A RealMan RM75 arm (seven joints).
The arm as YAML. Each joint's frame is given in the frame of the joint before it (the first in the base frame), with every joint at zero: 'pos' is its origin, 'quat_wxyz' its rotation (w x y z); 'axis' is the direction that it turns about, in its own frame. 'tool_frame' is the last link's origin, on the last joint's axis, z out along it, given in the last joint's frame.
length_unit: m
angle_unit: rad
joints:
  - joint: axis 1
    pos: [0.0, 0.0, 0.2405]
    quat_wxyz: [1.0, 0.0, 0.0, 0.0]
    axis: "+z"
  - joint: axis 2
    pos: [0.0, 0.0, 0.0]
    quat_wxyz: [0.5, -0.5, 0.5, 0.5]
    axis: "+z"
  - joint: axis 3
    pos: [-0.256, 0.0, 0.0]
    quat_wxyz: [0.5, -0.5, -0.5, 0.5]
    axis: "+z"
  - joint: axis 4
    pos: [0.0, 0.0, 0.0]
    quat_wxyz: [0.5, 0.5, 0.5, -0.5]
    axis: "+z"
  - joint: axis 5
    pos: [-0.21, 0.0, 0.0]
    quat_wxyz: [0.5, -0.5, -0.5, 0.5]
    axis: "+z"
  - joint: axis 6
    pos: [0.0, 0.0, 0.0]
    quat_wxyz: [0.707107, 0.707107, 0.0, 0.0]
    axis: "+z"
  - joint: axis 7
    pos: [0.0, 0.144, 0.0]
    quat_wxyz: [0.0, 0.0, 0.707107, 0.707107]
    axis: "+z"
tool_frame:
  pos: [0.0, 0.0, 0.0]
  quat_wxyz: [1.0, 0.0, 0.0, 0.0]
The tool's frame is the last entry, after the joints.
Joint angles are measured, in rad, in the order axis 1, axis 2, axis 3, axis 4, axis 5, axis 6, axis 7. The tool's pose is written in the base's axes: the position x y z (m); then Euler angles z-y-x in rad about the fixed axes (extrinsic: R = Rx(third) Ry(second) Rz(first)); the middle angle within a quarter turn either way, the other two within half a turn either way. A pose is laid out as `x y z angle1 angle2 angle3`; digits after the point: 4 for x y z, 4 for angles.
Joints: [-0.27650, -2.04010, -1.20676, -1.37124, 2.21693, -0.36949, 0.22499]
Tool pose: -0.1559 0.3506 -0.0598 -0.9633 0.1050 -2.3472
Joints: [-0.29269, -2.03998, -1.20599, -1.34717, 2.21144, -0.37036, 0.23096]
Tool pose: -0.1578 0.3527 -0.0629 -0.9567 0.0960 -2.3573
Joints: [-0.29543, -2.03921, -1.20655, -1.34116, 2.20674, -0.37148, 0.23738]
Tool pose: -0.1589 0.3531 -0.0634 -0.9539 0.0930 -2.3602
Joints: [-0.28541, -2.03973, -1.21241, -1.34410, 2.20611, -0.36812, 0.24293]
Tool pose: -0.1616 0.3529 -0.0614 -0.9588 0.0896 -2.3505
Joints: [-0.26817, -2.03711, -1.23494, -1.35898, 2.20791, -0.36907, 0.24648]
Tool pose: -0.1657 0.3545 -0.0531 -0.9708 0.0845 -2.3249
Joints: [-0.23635, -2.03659, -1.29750, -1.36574, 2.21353, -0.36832, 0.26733]
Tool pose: -0.1813 0.3598 -0.0351 -0.9929 0.0529 -2.2636
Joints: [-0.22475, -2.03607, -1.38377, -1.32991, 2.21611, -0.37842, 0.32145]
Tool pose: -0.2071 0.3681 -0.0166 -0.9909 -0.0114 -2.2101
